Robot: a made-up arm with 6 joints. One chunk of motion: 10 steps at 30 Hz.
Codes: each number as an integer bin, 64 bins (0 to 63) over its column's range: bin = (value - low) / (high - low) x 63, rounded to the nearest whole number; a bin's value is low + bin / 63 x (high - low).
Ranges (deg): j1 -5..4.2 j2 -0.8..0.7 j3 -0.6..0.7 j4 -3.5..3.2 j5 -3.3..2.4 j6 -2.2..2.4
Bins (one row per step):
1: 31 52 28 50 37 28
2: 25 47 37 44 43 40
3: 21 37 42 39 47 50
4: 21 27 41 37 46 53
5: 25 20 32 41 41 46
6: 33 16 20 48 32 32
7: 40 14 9 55 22 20
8: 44 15 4 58 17 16
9: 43 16 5 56 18 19
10: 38 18 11 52 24 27
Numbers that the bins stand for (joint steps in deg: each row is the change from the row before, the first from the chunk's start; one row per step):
1: -0.473 0.438 -0.022 1.817 0.048 -0.156
2: -1.349 0.319 0.163 1.179 0.590 0.721
3: -1.933 0.081 0.267 0.648 0.952 1.451
4: -1.933 -0.157 0.246 0.435 0.862 1.670
5: -1.349 -0.324 0.060 0.860 0.410 1.159
6: -0.181 -0.419 -0.187 1.605 -0.405 0.137
7: 0.841 -0.467 -0.414 2.349 -1.310 -0.740
8: 1.425 -0.443 -0.517 2.668 -1.762 -1.032
9: 1.279 -0.419 -0.497 2.456 -1.671 -0.813
10: 0.549 -0.371 -0.373 2.030 -1.129 -0.229

